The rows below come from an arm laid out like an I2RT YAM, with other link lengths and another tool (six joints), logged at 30 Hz.
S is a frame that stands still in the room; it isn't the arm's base.
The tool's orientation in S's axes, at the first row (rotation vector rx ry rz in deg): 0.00 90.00 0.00
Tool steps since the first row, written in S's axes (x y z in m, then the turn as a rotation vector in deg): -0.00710 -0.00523 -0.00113 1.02 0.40 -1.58; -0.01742 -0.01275 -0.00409 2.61 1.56 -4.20; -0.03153 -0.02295 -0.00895 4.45 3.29 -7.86; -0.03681 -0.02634 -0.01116 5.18 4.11 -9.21; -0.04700 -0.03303 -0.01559 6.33 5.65 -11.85
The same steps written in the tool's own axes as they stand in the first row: 0.00113 -0.00523 -0.00710 1.58 0.40 1.02; 0.00409 -0.01275 -0.01742 4.20 1.56 2.61; 0.00895 -0.02295 -0.03153 7.86 3.29 4.45; 0.01116 -0.02634 -0.03681 9.21 4.11 5.18; 0.01559 -0.03303 -0.04700 11.85 5.65 6.33
